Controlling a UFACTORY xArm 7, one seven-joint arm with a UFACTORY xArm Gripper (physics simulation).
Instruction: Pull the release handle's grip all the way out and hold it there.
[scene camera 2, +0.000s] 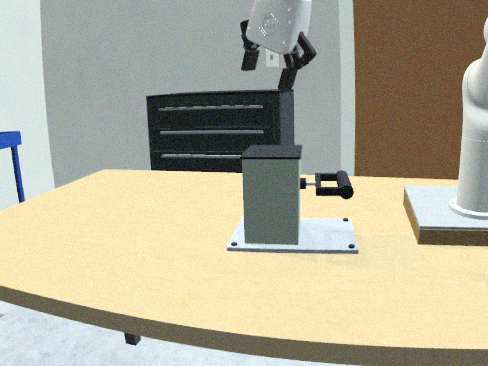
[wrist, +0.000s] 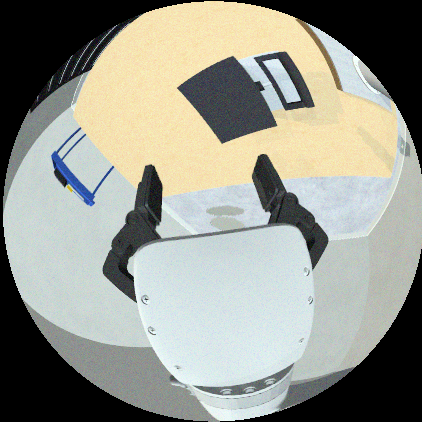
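Note:
The release handle (scene camera 2: 345, 184) (wrist: 299, 79) is a black frame with a thick round grip bar. In the scene view it sticks out from the right side of the grey-green box (scene camera 2: 271, 200), with a short length of thin metal rod showing between the box and the frame. The box's dark top (wrist: 228, 100) shows in the wrist view. My gripper (scene camera 2: 268, 74) (wrist: 206, 167) is wide open and empty. It hangs high above the table, above the level of the box top, apart from the handle. The two fingers stand far apart.
The box stands on a pale base plate (scene camera 2: 327, 235) with dark bolts at its corners, on the wooden table (scene camera 2: 150, 260). The arm's base stands on a slab (scene camera 2: 430, 207) at the right. A black drawer cabinet (scene camera 2: 215, 120) is behind the table. A blue frame (scene camera 2: 10, 140) (wrist: 72, 177) stands beyond the table.

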